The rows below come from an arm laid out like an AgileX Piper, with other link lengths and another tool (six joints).
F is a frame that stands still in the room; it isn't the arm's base.
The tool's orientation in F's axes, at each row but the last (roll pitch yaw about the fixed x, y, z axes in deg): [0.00, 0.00, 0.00]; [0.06, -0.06, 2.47]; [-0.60, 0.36, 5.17]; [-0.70, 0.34, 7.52]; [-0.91, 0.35, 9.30]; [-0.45, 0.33, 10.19]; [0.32, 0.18, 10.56]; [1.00, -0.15, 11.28]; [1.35, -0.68, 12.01]
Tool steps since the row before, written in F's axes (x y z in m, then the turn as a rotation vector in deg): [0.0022, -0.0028, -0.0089, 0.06, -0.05, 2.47]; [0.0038, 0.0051, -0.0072, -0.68, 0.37, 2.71]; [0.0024, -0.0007, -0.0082, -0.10, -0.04, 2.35]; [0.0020, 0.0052, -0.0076, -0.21, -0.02, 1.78]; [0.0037, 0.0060, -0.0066, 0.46, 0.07, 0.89]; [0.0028, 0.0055, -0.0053, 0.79, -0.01, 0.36]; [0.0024, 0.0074, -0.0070, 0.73, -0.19, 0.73]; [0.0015, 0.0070, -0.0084, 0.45, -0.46, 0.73]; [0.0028, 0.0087, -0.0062, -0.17, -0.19, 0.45]
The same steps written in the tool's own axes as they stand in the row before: [0.0022, -0.0028, -0.0089, 0.06, -0.05, 2.47]; [0.0040, 0.0049, -0.0072, -0.66, 0.40, 2.71]; [0.0024, -0.0008, -0.0082, -0.12, -0.06, 2.35]; [0.0027, 0.0050, -0.0075, -0.22, -0.01, 1.78]; [0.0047, 0.0054, -0.0065, 0.46, -0.02, 0.89]; [0.0038, 0.0050, -0.0052, 0.77, -0.15, 0.36]; [0.0037, 0.0068, -0.0070, 0.68, -0.32, 0.73]; [0.0028, 0.0064, -0.0085, 0.35, -0.53, 0.74]; [0.0045, 0.0078, -0.0064, -0.20, -0.14, 0.46]
